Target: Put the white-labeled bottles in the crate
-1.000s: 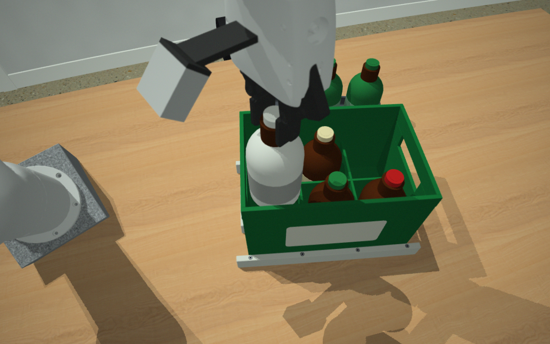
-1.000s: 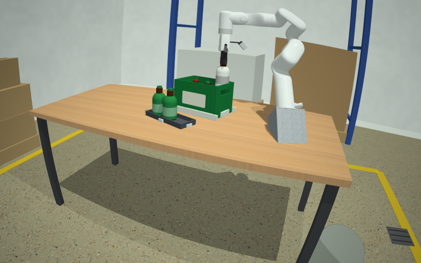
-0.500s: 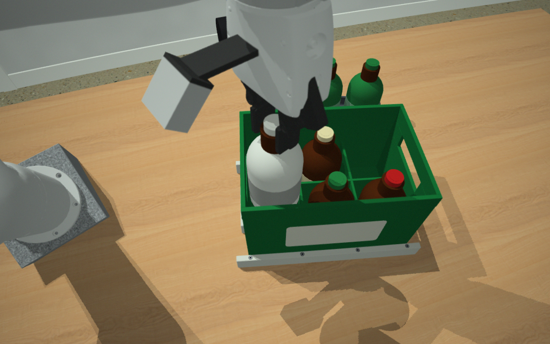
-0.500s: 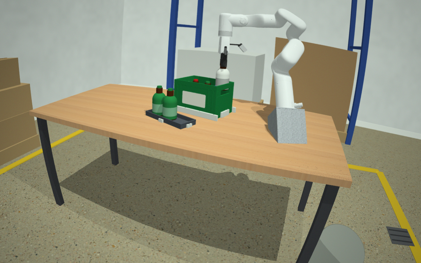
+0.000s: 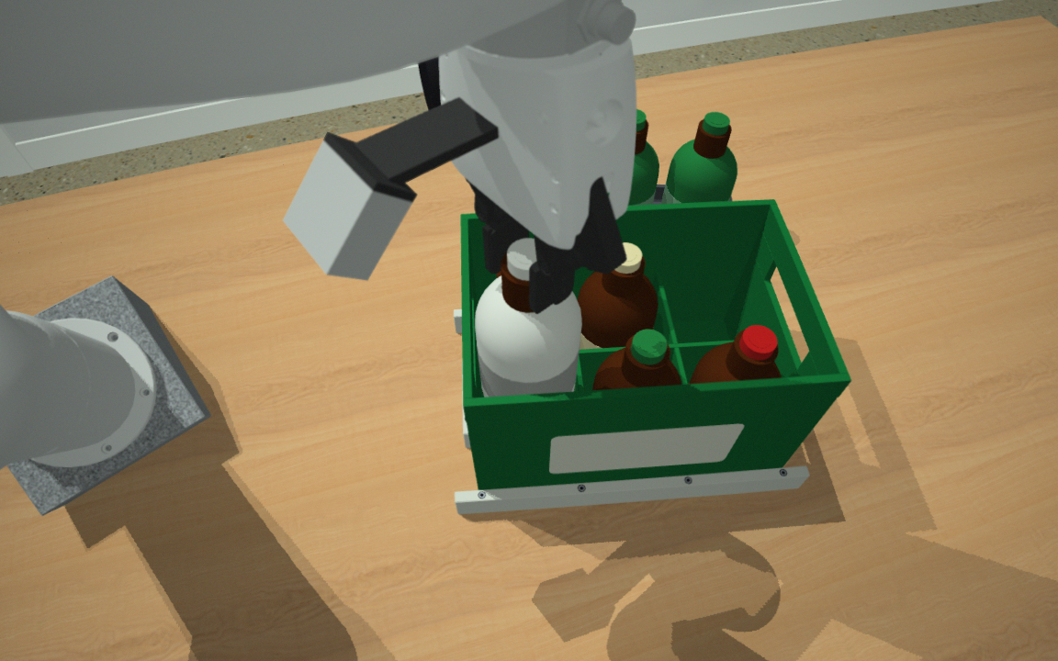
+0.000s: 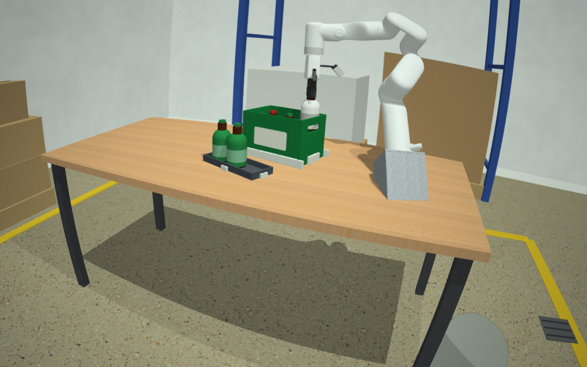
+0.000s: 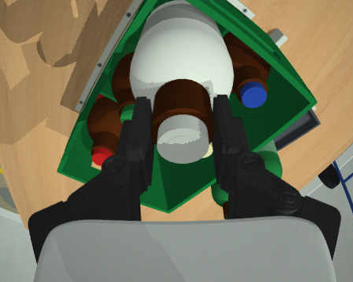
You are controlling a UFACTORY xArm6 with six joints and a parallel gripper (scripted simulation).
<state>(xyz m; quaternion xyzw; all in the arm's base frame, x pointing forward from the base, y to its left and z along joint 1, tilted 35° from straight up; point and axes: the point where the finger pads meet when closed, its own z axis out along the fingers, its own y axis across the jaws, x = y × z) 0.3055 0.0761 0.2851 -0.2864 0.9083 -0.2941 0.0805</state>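
Now: hand 70 mm above the white-labeled bottle. The rest, counted from my hand: green bottle: 160 mm ahead, 260 mm to the left, 180 mm below; green crate: 90 mm ahead, 30 mm to the left, 180 mm below; brown bottle: 10 mm ahead, 90 mm to the left, 180 mm below.
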